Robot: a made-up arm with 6 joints. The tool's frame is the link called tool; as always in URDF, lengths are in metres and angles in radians.
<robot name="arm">
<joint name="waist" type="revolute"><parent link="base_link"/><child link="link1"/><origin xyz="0.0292 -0.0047 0.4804" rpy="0 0 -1.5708"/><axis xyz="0 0 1"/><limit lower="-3.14" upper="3.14" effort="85" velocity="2.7"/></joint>
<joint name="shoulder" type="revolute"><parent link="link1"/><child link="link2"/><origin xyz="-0.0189 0.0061 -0.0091" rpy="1.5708 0 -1.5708"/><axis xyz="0 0 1"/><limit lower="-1.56" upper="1.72" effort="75" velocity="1.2"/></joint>
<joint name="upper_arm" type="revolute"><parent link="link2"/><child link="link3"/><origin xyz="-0.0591 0.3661 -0.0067" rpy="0 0 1.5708"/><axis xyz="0 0 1"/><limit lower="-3.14" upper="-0.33" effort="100" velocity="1"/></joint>
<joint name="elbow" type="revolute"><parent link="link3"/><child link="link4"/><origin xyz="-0.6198 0.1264 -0.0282" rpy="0 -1.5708 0"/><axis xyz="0 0 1"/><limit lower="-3.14" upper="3.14" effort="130" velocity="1"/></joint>
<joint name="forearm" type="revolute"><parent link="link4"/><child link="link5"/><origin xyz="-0.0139 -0.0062 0.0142" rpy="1.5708 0 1.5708"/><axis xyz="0 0 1"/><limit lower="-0.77" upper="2.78" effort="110" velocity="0.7"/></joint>
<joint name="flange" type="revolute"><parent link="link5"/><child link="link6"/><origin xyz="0.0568 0.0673 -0.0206" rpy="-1.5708 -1.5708 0"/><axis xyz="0 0 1"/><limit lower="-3.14" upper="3.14" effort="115" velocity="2.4"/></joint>
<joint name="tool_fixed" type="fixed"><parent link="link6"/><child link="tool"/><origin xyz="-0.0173 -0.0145 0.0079" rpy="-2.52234 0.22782 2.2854"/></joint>
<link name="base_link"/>
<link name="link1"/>
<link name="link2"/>
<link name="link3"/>
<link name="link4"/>
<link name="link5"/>
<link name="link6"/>
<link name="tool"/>
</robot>
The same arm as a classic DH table. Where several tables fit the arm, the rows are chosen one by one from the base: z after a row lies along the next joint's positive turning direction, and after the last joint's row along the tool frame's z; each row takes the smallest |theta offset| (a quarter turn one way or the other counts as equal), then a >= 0, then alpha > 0; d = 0 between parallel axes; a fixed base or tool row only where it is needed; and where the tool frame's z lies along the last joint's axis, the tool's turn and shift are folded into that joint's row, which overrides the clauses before.
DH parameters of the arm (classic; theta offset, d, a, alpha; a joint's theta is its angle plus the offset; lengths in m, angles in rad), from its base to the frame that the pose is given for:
base (fixed): -0.1596 0.0000 0.0296 0.0000
waist: 0.1596 0.4713 0.0061 -1.5708
shoulder: -1.4107 0.0000 0.3708 0.0000
upper_arm: 1.4107 -0.0160 0.1264 -1.5708
elbow: 0.0000 0.6340 -0.0062 1.5708
forearm: 0.0000 -0.0345 0.0568 -1.5708
flange: 1.0215 0.1031 0.0072 -2.4870
tool (fixed): 0.3800 0.0351 0.0000 0.0000
Joint limits (rad, base to tool): -3.1400..3.1400 -1.5600..1.7200 -3.1400..-0.3300 -3.1400..3.1400 -0.7700..2.7800 -3.1400..3.1400

